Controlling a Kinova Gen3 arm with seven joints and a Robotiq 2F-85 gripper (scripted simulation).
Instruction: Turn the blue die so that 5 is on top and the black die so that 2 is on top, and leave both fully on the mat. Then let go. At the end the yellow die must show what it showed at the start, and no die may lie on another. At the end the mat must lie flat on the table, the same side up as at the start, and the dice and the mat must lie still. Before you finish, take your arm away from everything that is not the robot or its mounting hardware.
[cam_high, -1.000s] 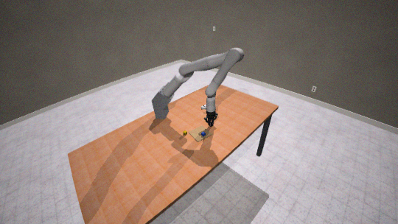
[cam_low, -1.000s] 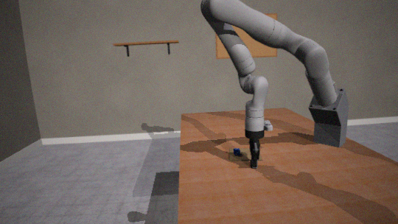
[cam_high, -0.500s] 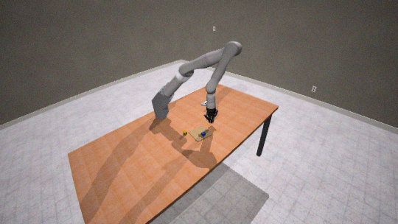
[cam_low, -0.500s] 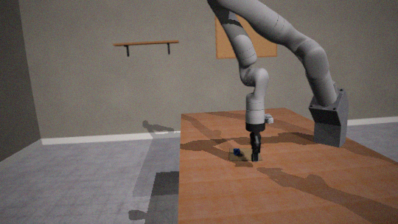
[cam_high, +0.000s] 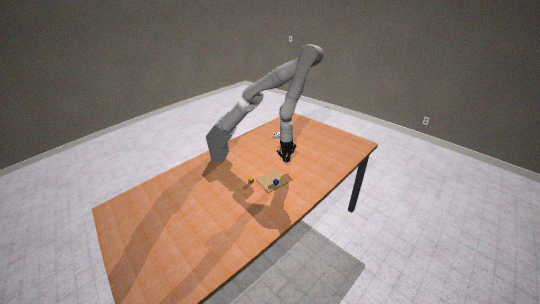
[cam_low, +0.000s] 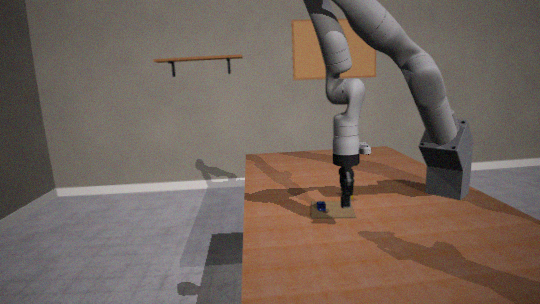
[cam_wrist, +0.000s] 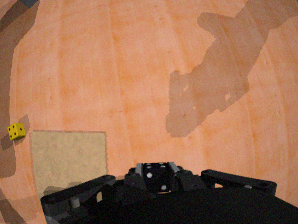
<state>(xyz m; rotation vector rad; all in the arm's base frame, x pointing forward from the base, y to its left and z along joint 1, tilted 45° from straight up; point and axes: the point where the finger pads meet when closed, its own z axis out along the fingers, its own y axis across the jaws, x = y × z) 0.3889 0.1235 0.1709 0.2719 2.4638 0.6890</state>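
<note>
Now: hand 140 mm to the left of the tan mat, 90 mm above it and 20 mm short of it. From my hand the other things lie so: blue die: 140 mm to the right, 70 mm below, 60 mm ahead; then yellow die: 240 mm to the right, 80 mm below, 50 mm behind; then black die: 10 mm below.
</note>
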